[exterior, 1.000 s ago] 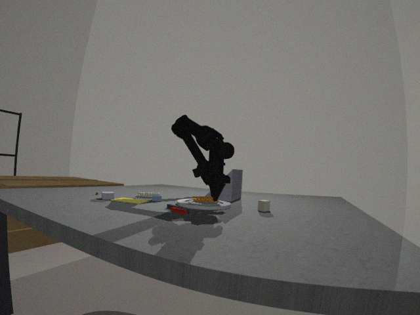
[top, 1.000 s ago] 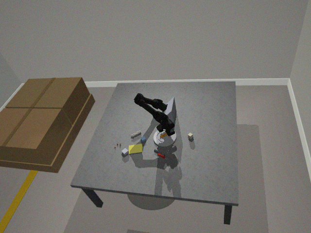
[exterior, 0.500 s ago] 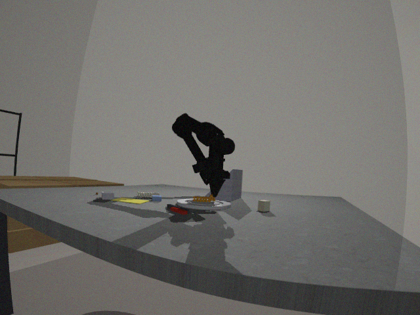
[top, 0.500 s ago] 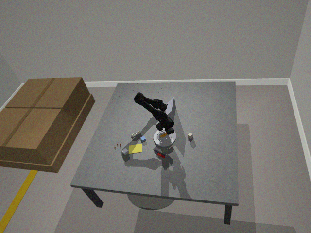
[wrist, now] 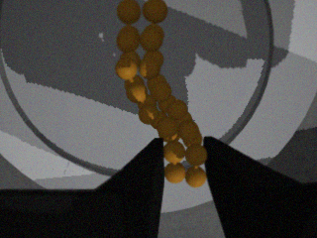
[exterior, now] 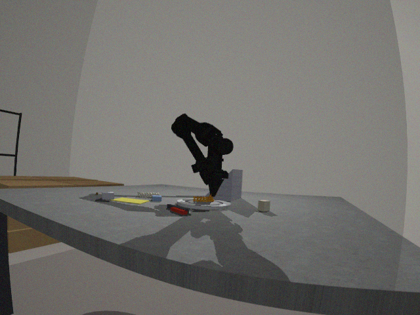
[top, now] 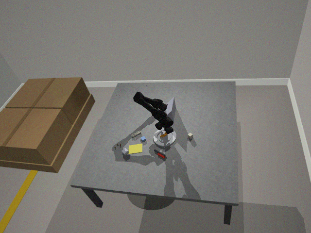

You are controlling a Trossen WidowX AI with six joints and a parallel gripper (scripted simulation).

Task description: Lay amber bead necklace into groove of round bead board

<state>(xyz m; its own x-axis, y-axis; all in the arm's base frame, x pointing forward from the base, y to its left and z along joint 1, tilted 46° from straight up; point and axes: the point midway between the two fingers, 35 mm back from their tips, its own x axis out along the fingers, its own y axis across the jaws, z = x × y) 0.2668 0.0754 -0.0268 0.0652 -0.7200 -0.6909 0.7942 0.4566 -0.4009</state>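
Now: the round bead board 4 cm ahead of my gripper tip, 1 cm to the right of it and 2 cm below it. From my gripper tip the other things lie so: blue cube (8 cm ahead, 20 cm to the right, 2 cm below); cream cube (2 cm ahead, 21 cm to the left, 1 cm below); red-handled tool (23 cm ahead, 1 cm to the right, 3 cm below).
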